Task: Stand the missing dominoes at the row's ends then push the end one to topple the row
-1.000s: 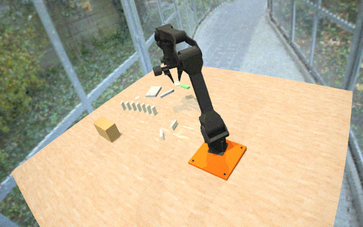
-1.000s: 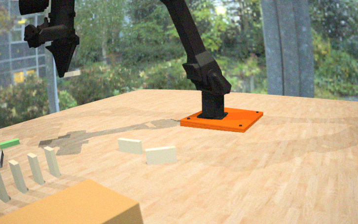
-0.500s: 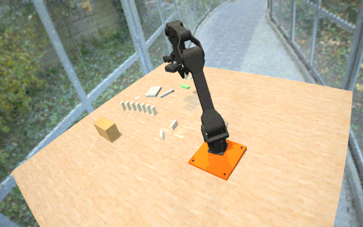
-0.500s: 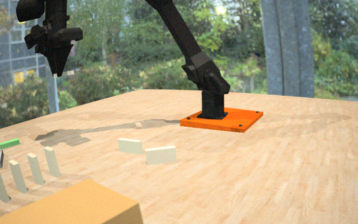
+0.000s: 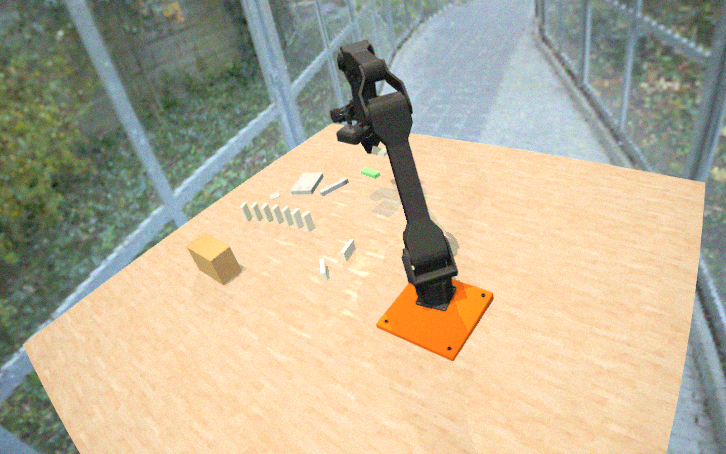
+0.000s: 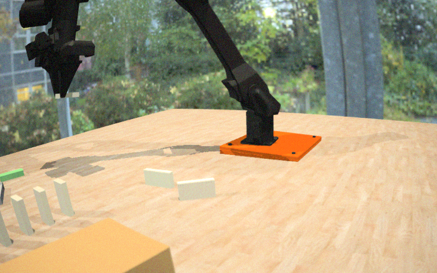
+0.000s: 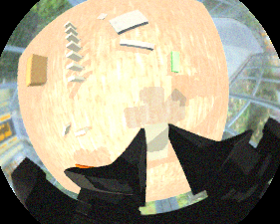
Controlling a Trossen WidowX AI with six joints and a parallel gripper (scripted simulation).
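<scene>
Now: gripper tip 10 cm short of the green block, 12 cm to the left of it and 15 cm above it. Also, from my gripper tip: grey bar (18 cm ahead, 3 cm to the right, 15 cm below); tan box (28 cm ahead, 38 cm to the left, 11 cm below); flat pale plate (28 cm ahead, 3 cm to the right, 15 cm below).
</scene>
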